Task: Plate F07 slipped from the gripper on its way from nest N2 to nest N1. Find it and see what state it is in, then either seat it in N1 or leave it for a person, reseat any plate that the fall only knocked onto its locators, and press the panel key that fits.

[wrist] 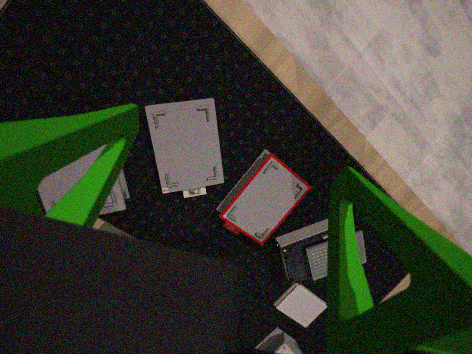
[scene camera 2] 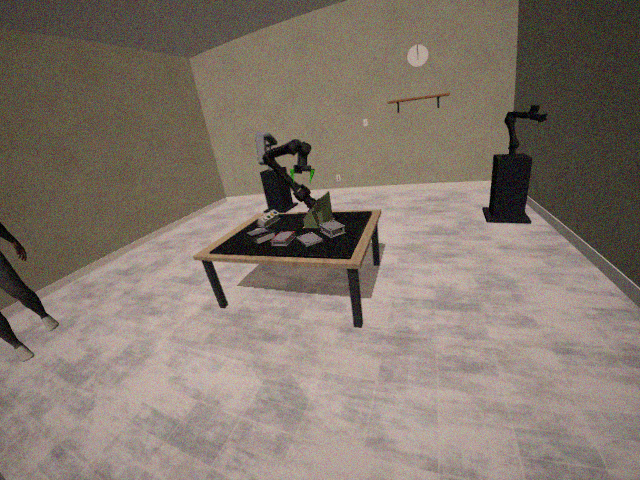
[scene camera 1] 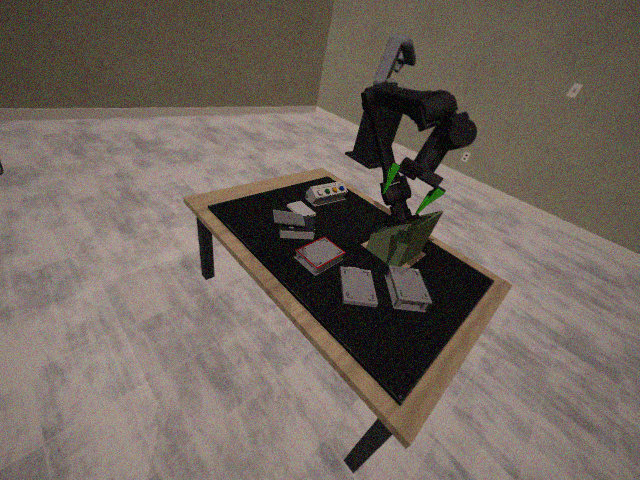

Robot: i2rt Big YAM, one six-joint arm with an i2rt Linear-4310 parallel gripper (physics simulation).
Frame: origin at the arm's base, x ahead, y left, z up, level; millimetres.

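Seen in the pictures: gripper, fingertip midpoint: (wrist: pixel 242 147) (scene camera 2: pixel 301 183) (scene camera 1: pixel 399 204); arm's base at its link origin: (scene camera 2: pixel 314 206) (scene camera 1: pixel 403 222).
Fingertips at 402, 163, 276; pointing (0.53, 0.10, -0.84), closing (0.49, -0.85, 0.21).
Offsets run from my fingertips to a thing's top centre, as dx, dy, dz. "spot": to the spot under its first point. Level surfaces: height alone.
My gripper (scene camera 1: pixel 400 203) (scene camera 2: pixel 302 180) (wrist: pixel 242 147) is open and empty, high above the table. A flat grey nest @[-59, -57, -379] (scene camera 1: pixel 358 286) (scene camera 2: pixel 310 238) (wrist: pixel 186 145) with corner brackets carries a white tag @[spot: -119, -135, -404] (wrist: pixel 194 192) too blurred to read. A red-edged grey plate or nest top @[dz -366] (scene camera 1: pixel 321 252) (scene camera 2: pixel 283 237) (wrist: pixel 267 197) lies on a base beside it. A thicker grey stack @[-207, +52, -344] (scene camera 1: pixel 409 285) (scene camera 2: pixel 332 227) (wrist: pixel 72 177) stands on its other side, partly behind a finger in the wrist view. The key panel @[-360, -608, -322] (scene camera 1: pixel 326 192) (scene camera 2: pixel 268 217) has several coloured keys. I cannot tell which piece is plate F07.
An olive upright screen (scene camera 1: pixel 405 238) (scene camera 2: pixel 323 209) stands near the arm's side of the table. A dark and grey device (scene camera 1: pixel 295 223) (wrist: pixel 299 257) and a small pale block @[-161, -560, -392] (scene camera 1: pixel 301 208) (wrist: pixel 301 305) lie between the red-edged piece and the panel. A person's legs (scene camera 2: pixel 23 281) show at the left.
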